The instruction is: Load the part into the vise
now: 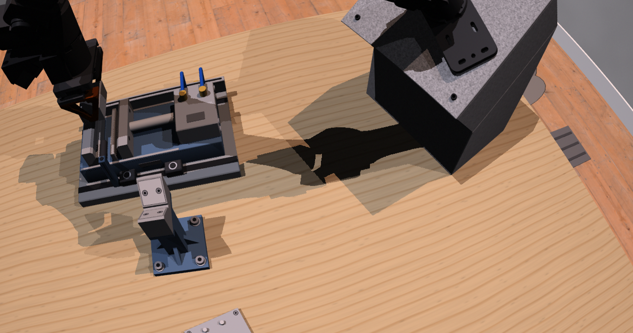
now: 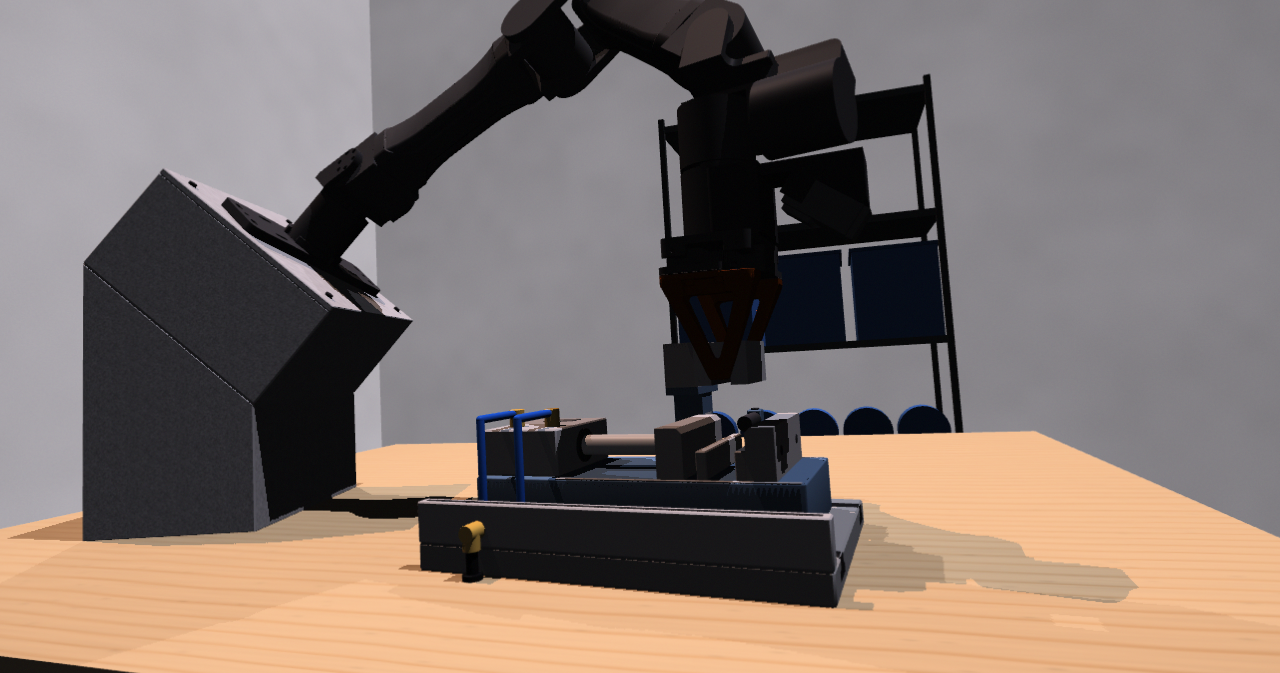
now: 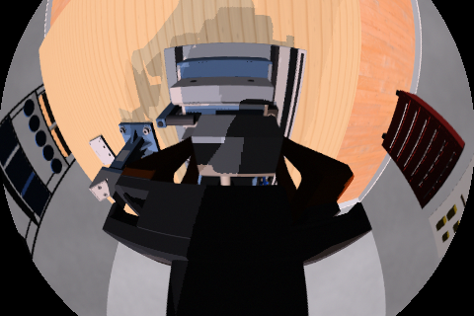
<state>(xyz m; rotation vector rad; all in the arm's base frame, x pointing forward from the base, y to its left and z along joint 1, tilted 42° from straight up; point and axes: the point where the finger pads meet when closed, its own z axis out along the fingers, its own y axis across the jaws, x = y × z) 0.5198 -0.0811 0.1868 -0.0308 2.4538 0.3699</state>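
Right now the fixed jaw is 2 cm ahead of my hand, 2 cm to the left of it and 6 cm below it. From my hand the other things lie so: moving jaw (4 cm behind, 1 cm to the left, 6 cm below); grey part (right at my hand); work stop rod (1 cm behind, 6 cm to the left, 5 cm below).
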